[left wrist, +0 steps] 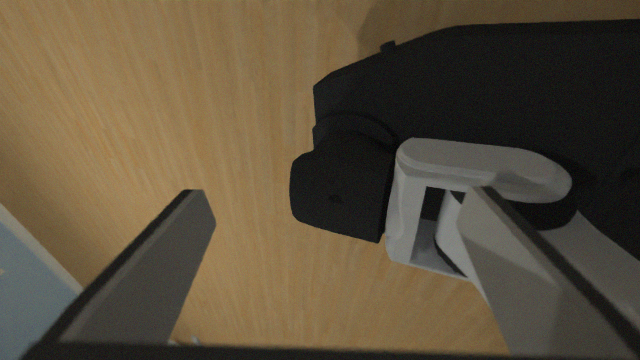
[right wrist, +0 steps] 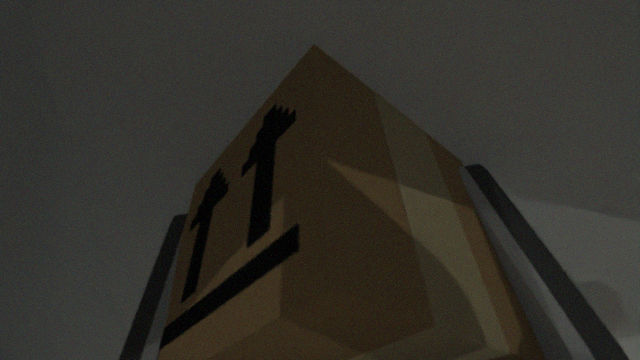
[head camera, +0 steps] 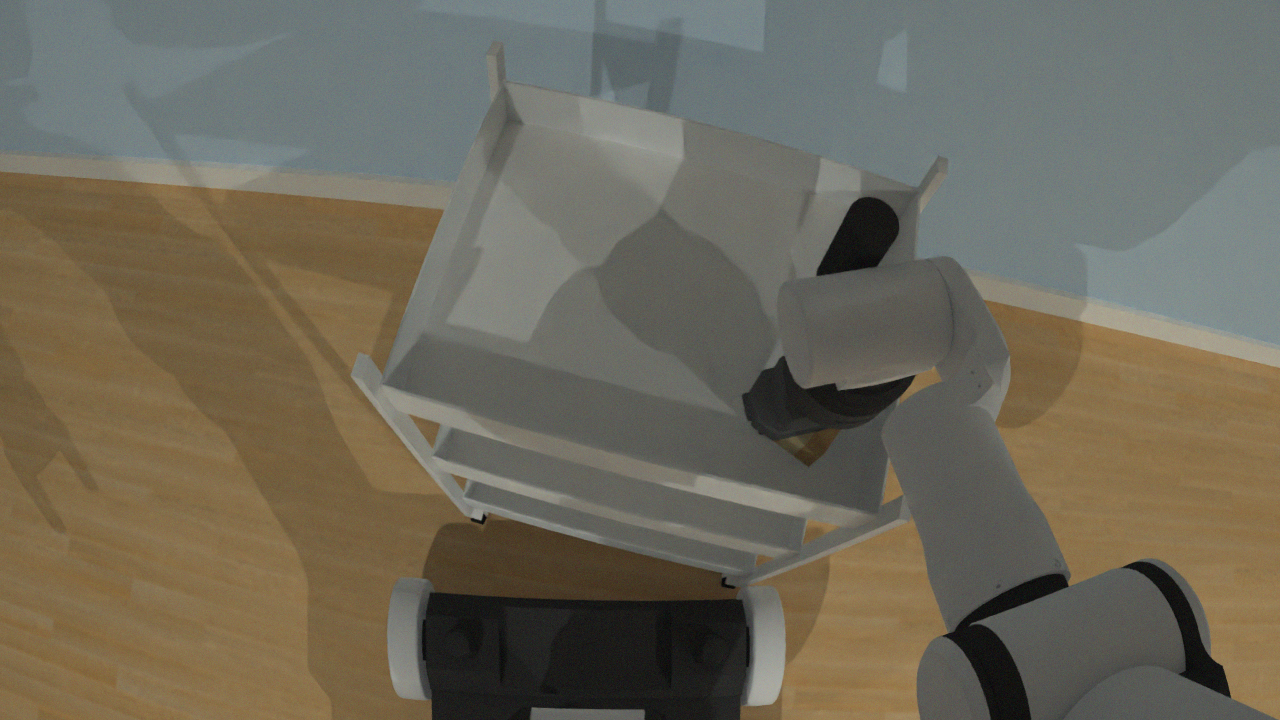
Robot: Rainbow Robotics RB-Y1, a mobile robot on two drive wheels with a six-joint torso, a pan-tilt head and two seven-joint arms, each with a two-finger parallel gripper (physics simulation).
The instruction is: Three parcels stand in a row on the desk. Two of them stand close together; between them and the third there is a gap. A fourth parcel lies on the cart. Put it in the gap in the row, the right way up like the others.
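Pixels of known places: left gripper, fingertip midpoint: (left wrist: 331, 205); right gripper, fingertip midpoint: (right wrist: 328, 211); robot's base at its link origin: (head camera: 584, 648).
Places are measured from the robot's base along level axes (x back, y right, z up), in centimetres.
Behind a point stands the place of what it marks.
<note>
The brown parcel (head camera: 808, 446) @[y 18.4, x -17.9, z 70.6 cm] (right wrist: 350, 225) @[y 19.2, x -17.3, z 70.7 cm] is on or just above the top tray of the white cart (head camera: 501, 295) @[y -8.4, x -32.9, z 66.2 cm], near its front right corner; whether it touches the tray cannot be told. It has a pale tape strip, and two black arrows above a black bar on one side. In the right wrist view the arrows point up the picture. My right gripper (right wrist: 328, 211) @[y 19.0, x -21.7, z 66.9 cm] is shut on the parcel, one finger against each side; in the head view the arm hides most of both. My left gripper (left wrist: 331, 205) @[y -22.2, x 37.7, z 55.7 cm] is open and empty above the floor. The desk and its row of parcels do not show.
The cart has raised rims, corner posts and lower shelves. My dark base (head camera: 586, 649) @[y 0.2, x -0.1, z 19.1 cm] (left wrist: 475, 90) @[y -15.3, x 28.3, z 16.9 cm] with white wheels stands close to its front side. A blue-grey wall (head camera: 268, 71) @[y -54.5, x -84.4, z 40.4 cm] rises behind the cart. A grey link (left wrist: 405, 200) @[y -5.0, x 35.4, z 33.6 cm] shows beyond the left fingers.
</note>
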